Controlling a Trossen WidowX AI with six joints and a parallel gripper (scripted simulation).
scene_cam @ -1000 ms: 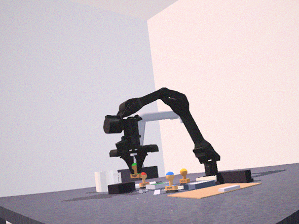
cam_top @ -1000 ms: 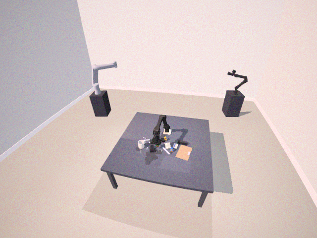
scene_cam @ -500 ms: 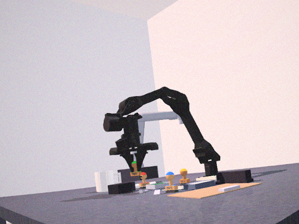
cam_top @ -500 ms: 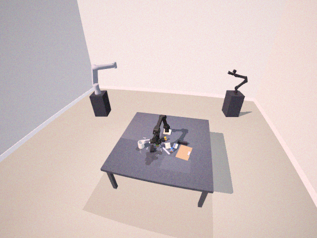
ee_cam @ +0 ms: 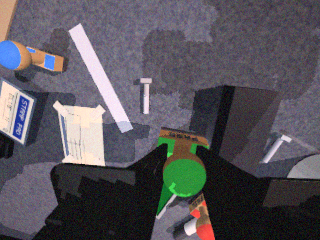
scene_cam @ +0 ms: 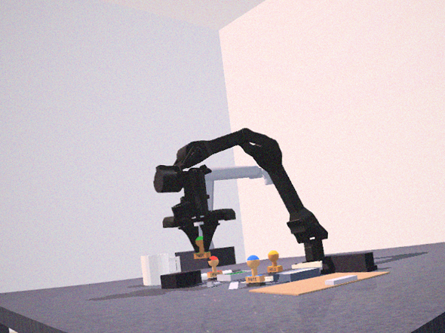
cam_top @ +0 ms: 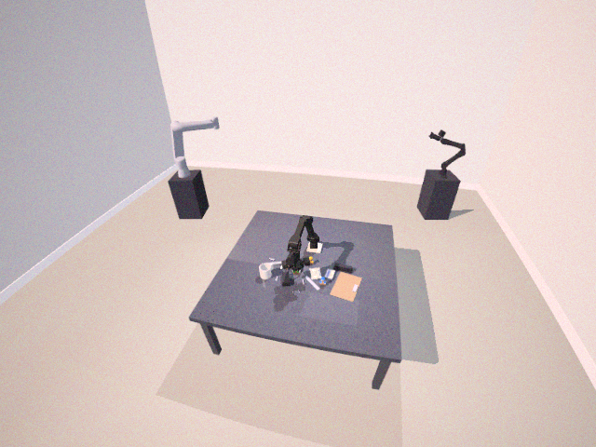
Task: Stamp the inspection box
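Right now my gripper tip is 120 mm past the green ink pad, 10 mm to the right of it and 80 mm above it. Round my gripper tip: black box (10 mm ahead, 80 mm to the right, 70 mm below); then green-knobbed PASS stamp (right at my gripper tip); then red-knobbed stamp (120 mm behind, 70 mm to the right, 60 mm below).
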